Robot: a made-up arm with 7 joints. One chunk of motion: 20 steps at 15 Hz.
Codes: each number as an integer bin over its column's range. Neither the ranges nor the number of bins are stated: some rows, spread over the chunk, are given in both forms.
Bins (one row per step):
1: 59 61 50 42 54 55
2: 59 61 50 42 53 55
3: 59 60 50 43 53 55
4: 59 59 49 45 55 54
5: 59 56 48 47 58 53
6: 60 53 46 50 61 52
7: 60 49 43 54 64 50
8: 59 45 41 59 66 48
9: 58 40 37 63 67 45
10: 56 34 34 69 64 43
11: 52 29 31 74 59 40
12: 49 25 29 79 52 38
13: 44 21 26 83 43 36
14: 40 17 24 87 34 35
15: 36 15 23 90 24 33
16: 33 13 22 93 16 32
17: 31 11 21 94 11 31
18: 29 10 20 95 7 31
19: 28 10 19 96 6 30
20: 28 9 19 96 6 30
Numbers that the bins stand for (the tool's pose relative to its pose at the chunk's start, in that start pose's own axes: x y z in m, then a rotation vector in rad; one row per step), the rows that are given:
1: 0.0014 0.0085 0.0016 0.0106 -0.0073 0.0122
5: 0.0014 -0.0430 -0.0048 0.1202 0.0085 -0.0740
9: -0.0051 -0.2079 -0.0404 0.4709 0.0439 -0.4191
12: -0.0632 -0.3624 -0.0663 0.8216 -0.0152 -0.7210
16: -0.1667 -0.4861 -0.0889 1.1285 -0.1570 -0.9798
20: -0.1990 -0.5273 -0.0986 1.1942 -0.1964 -1.0661
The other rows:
2: 0.0014 0.0085 0.0016 0.0106 -0.0112 0.0122
3: 0.0014 -0.0018 0.0016 0.0325 -0.0112 0.0122
4: 0.0014 -0.0121 -0.0016 0.0764 -0.0033 -0.0309
6: 0.0079 -0.0739 -0.0113 0.1860 0.0203 -0.1172
7: 0.0079 -0.1152 -0.0210 0.2736 0.0321 -0.2034
8: 0.0014 -0.1564 -0.0275 0.3832 0.0400 -0.2897
10: -0.0180 -0.2697 -0.0501 0.6024 0.0321 -0.5054
11: -0.0438 -0.3212 -0.0598 0.7120 0.0124 -0.6347
13: -0.0956 -0.4036 -0.0760 0.9093 -0.0506 -0.8073
14: -0.1214 -0.4448 -0.0824 0.9970 -0.0861 -0.8504
15: -0.1473 -0.4655 -0.0857 1.0627 -0.1255 -0.9367
17: -0.1796 -0.5067 -0.0921 1.1504 -0.1767 -1.0229
18: -0.1925 -0.5170 -0.0954 1.1723 -0.1924 -1.0229
19: -0.1990 -0.5170 -0.0986 1.1942 -0.1964 -1.0661

